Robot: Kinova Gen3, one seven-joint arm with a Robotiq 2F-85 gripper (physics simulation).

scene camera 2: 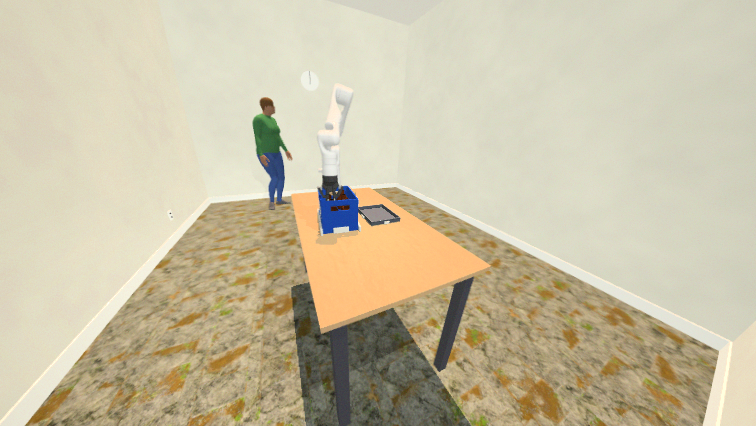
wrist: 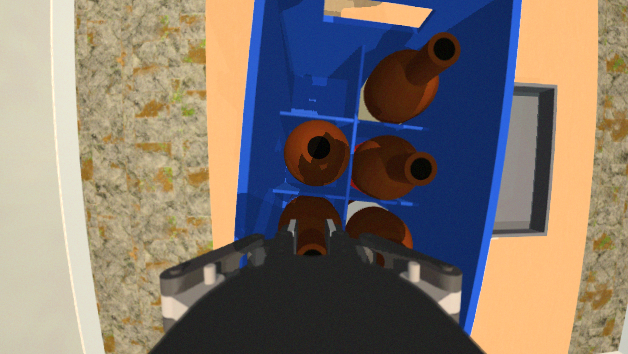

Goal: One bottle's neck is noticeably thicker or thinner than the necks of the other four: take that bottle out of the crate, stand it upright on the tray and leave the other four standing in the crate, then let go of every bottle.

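Frame: origin at the arm's base, x ahead, y left, z up, level; centimetres.
Seen in the pictures: gripper, fingertip midpoint: (wrist: pixel 311 229).
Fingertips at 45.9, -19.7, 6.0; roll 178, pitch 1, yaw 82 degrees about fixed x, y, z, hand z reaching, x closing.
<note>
Offsets run from my fingertips to a thing's top centre, as dx, dy, dz. "spot": to the spot under its first point. Level surfaces: height alone.
The blue crate {-6.0, +5.4, +4.5} (scene camera 2: pixel 346 219) (wrist: pixel 470 120) stands on the table with brown bottles upright in its compartments. My gripper (scene camera 2: pixel 330 194) (wrist: pixel 311 229) points down into the crate and is shut on the neck of a brown bottle {+1.1, -0.4, +3.5} (wrist: pixel 310 212) in the left column of the wrist view. That bottle is still in its compartment. Ahead of it stands another left-column bottle {-7.2, +1.6, +3.3} (wrist: pixel 305 167). In the right column stand a far bottle {-13.3, +12.0, +3.3} (wrist: pixel 395 95), a middle bottle {-4.6, +9.1, +3.3} (wrist: pixel 382 170) and a near bottle {+3.8, +7.4, +3.3} (wrist: pixel 377 227), whose neck is mostly hidden by my gripper. The grey tray {spot: -4.1, +33.0, -12.4} (scene camera 2: pixel 378 213) (wrist: pixel 517 160) holds no bottle in view.
The far left compartment {spot: -16.9, +3.7, -12.2} (wrist: pixel 320 95) of the crate is empty. The tray lies just right of the crate on the wooden table {dz -13.0} (scene camera 2: pixel 380 264). The crate's high walls surround the bottles. A person (scene camera 2: pixel 268 140) in a green top stands behind the table, to the left.
</note>
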